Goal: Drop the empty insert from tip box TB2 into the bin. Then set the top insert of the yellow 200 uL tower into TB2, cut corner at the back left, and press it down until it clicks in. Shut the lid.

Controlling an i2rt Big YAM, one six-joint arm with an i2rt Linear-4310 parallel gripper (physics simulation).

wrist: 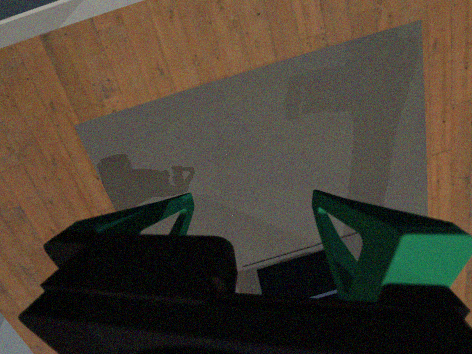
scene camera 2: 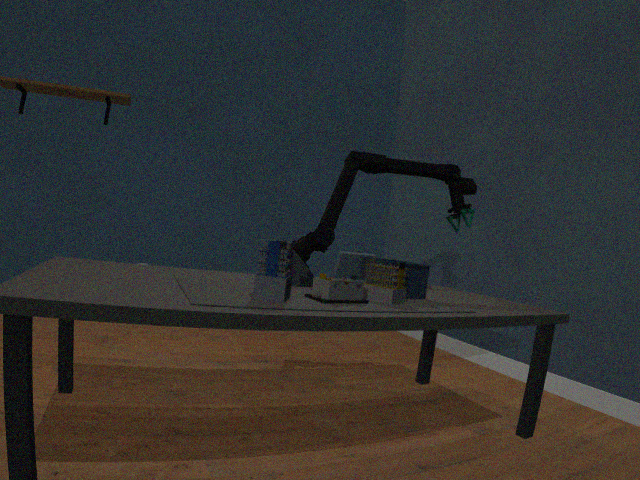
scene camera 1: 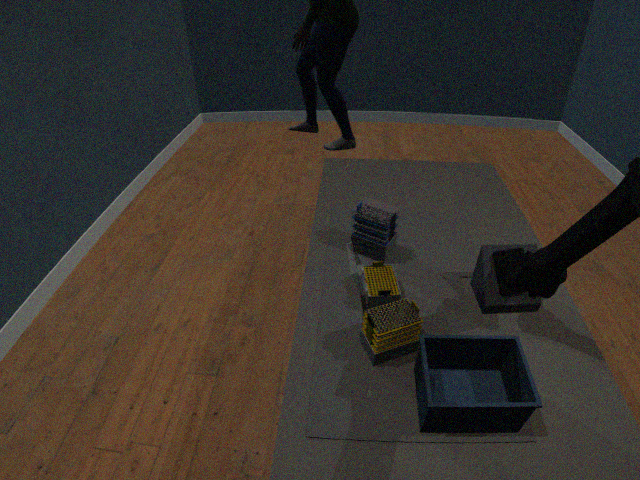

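The open bin [scene camera 1: 467, 386] [scene camera 2: 417, 282] [wrist: 290, 278] is dark blue, and its visible floor is bare in scene camera 1. Tip box TB2 [scene camera 2: 347, 290] stands on the table with its clear lid [scene camera 2: 355, 266] raised. A yellow perforated insert [scene camera 1: 381, 280] sits in it. The yellow 200 uL tower [scene camera 1: 395, 325] [scene camera 2: 381, 273] stands between TB2 and the bin, with stacked inserts on a grey base. My gripper [scene camera 2: 462, 227] [wrist: 249, 198] is open and empty, high above the table and out past the bin. It does not show in scene camera 1.
A blue tower [scene camera 1: 374, 227] [scene camera 2: 273, 263] stands beyond TB2 from the bin. My arm's base [scene camera 1: 509, 307] is at the table's right side in scene camera 1, and the arm reaches up out of that view. A person [scene camera 1: 325, 67] stands beyond the table [scene camera 1: 403, 180].
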